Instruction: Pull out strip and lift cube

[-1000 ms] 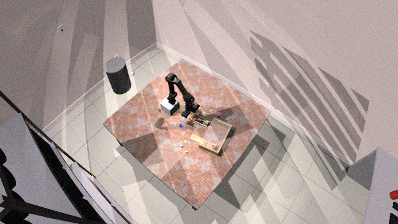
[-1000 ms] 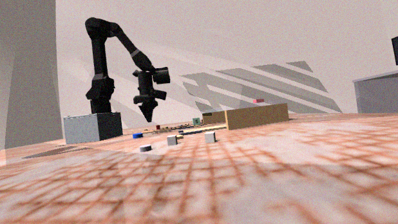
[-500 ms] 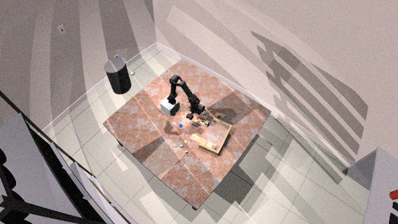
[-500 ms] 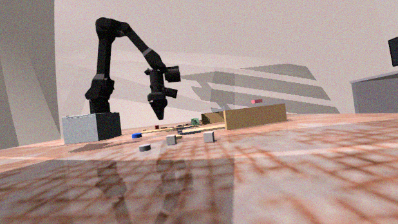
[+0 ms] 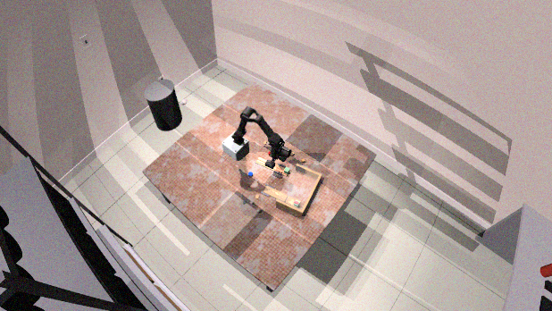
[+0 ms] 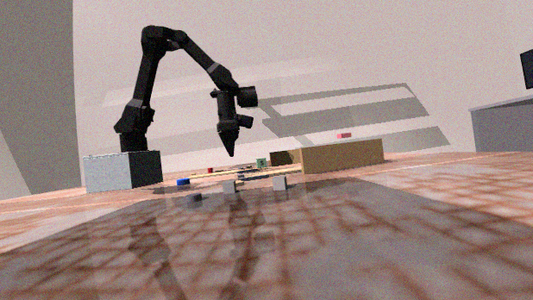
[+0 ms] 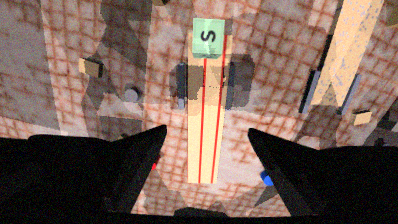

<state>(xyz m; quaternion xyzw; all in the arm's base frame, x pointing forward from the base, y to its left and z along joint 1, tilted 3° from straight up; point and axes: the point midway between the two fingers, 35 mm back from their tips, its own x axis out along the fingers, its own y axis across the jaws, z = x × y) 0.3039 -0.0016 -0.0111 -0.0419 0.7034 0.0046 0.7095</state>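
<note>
Right now the red cube is 90 mm behind my gripper tip, 80 mm to the left of it and 40 mm below it. Round my gripper tip: speckled tan strip: 120 mm ahead, 180 mm to the right, 50 mm below.
</note>
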